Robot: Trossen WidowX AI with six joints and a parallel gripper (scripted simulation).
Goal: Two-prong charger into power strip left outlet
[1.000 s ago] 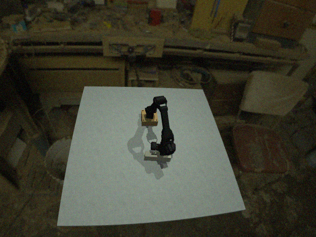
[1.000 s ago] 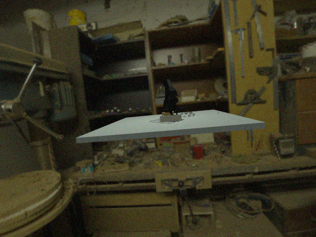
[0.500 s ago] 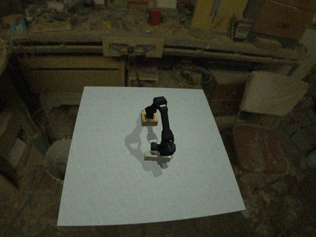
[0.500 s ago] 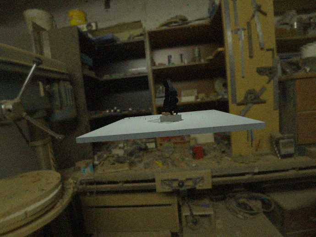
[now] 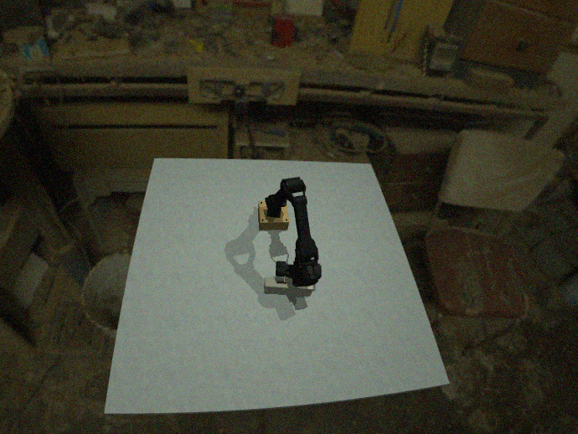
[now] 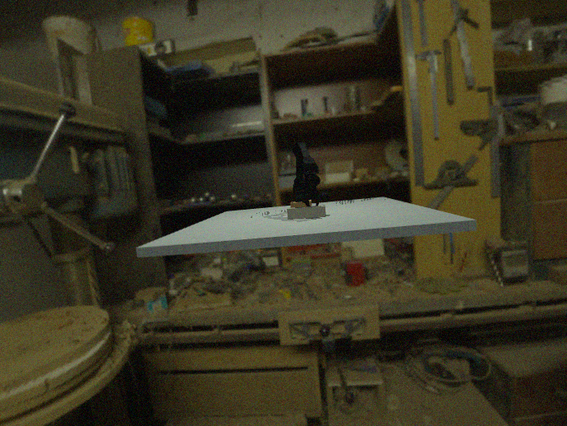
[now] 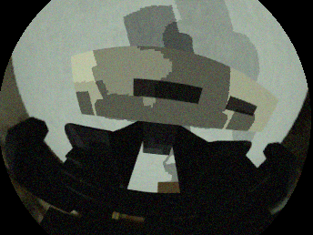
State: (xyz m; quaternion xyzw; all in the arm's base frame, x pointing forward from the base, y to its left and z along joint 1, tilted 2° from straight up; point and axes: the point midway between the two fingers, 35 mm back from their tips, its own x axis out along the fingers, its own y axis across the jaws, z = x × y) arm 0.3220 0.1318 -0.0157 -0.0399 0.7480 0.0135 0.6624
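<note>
My gripper tip is now 2 cm short of the two-prong charger and 1 cm below it.
</note>
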